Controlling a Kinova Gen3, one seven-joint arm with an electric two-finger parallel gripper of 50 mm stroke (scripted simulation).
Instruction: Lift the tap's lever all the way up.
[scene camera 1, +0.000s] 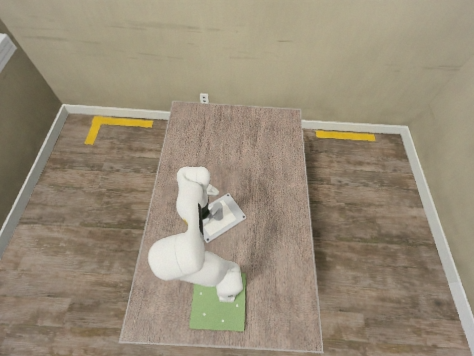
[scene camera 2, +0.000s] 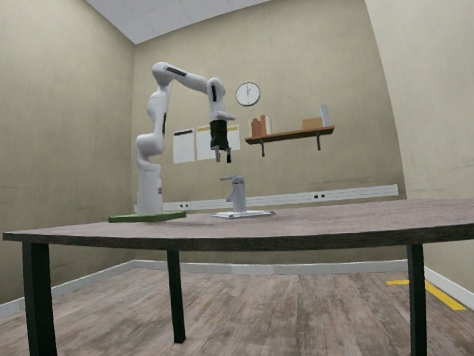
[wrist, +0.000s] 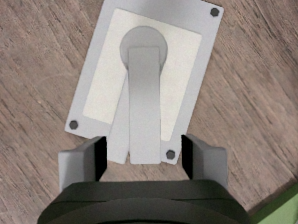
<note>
In view: my gripper (wrist: 144, 151) and a grey tap (wrist: 108, 100).
</note>
